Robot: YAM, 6 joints.
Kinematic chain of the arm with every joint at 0, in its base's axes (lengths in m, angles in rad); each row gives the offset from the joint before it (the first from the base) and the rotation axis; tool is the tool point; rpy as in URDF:
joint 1: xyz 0 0 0.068 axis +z
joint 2: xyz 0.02 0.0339 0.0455 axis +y
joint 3: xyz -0.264 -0.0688 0 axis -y
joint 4: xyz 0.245 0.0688 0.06 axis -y
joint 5: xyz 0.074 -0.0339 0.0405 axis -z
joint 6: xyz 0.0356 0 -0.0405 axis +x
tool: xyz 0 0 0 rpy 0 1.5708 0
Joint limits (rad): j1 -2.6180..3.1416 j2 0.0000..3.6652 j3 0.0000..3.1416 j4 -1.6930..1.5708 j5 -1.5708..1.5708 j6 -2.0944..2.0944
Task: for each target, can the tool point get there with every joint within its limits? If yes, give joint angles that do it. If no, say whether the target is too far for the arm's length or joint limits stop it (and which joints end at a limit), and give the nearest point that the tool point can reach.
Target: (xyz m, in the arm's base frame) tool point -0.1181 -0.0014 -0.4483
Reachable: no: joint limits stop it (at a limit: joint 1, joint 2) | nearest point -0.1435 -0.0004 -0.3647 | short by 0.087 m
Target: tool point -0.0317 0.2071 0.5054
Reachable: yes | joints 1.7587 1.0545 1.3609 -0.0154 0.2147 -0.7778
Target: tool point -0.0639 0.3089 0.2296
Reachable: yes | joints 1.8816 1.8623 1.3990 -1.4429 1.2368 1.5431
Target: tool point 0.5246 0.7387 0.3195
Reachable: no: too far | nearest point 0.3645 0.5133 0.2552 | short by 0.284 m
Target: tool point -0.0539 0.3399 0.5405
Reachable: yes | joints 1.8063 1.8254 2.4594 -0.8612 0.8573 1.3315
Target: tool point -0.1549 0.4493 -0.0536
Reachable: yes | joints 1.8465 2.8925 2.0847 -0.9071 -0.8476 0.3706
